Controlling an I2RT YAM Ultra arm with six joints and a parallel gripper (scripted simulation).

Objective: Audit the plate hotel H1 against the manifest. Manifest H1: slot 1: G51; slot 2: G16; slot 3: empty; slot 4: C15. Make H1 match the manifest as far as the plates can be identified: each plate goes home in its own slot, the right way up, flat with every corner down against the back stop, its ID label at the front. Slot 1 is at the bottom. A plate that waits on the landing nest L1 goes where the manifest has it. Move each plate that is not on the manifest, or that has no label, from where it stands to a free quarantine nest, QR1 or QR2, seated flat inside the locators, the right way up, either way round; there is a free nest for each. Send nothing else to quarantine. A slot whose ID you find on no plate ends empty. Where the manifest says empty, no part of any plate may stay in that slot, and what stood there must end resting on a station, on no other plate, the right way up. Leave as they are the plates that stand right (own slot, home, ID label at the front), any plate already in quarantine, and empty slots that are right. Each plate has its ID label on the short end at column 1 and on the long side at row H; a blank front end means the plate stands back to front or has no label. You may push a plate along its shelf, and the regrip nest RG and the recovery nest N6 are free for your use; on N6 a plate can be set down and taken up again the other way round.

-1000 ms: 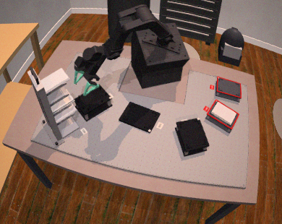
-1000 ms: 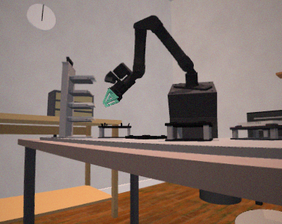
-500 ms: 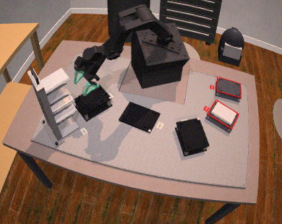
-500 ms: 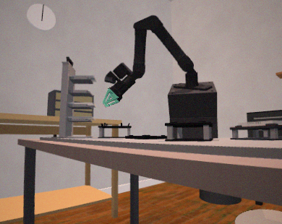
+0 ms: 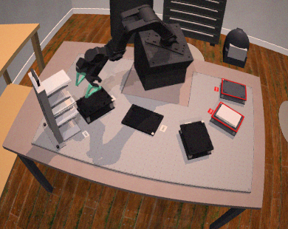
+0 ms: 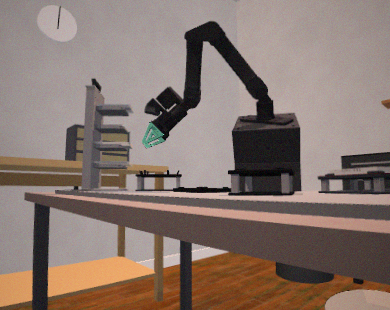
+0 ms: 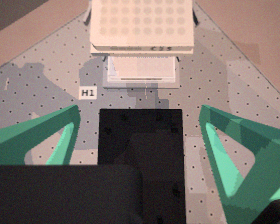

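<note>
Right now my hand is 4 cm past the black regrip nest, 3 cm to the right of it and 12 cm above it. From my hand the other things lie so: RG label (13 cm behind, 9 cm to the left, 18 cm below); then plate hotel H1 (16 cm ahead, 12 cm to the right, 1 cm above); then H1 tag (11 cm ahead, 4 cm to the left, 18 cm below).
</note>
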